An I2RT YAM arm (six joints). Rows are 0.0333 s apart.
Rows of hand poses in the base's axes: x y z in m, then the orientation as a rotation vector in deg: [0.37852 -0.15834 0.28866 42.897 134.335 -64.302]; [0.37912 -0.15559 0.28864 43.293 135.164 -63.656]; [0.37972 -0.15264 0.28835 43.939 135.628 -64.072]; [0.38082 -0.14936 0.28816 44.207 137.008 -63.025]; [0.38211 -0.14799 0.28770 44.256 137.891 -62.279]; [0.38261 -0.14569 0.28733 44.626 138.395 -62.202]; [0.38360 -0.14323 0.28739 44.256 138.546 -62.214]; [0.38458 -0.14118 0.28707 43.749 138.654 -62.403]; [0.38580 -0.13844 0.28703 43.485 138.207 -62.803]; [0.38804 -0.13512 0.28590 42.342 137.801 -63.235]
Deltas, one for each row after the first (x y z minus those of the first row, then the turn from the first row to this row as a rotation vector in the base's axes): [0.00060 0.00275 -0.00002 0.829 0.300 -0.176]; [0.00120 0.00570 -0.00031 0.985 0.818 -0.808]; [0.00230 0.00898 -0.00050 2.256 1.376 -0.839]; [0.00359 0.01035 -0.00096 3.080 1.714 -0.754]; [0.00409 0.01265 -0.00133 3.444 2.049 -1.050]; [0.00508 0.01511 -0.00127 3.430 2.205 -0.811]; [0.00606 0.01716 -0.00159 3.276 2.425 -0.525]; [0.00728 0.01990 -0.00163 2.796 2.284 -0.405]; [0.00952 0.02322 -0.00276 2.130 2.273 0.316]
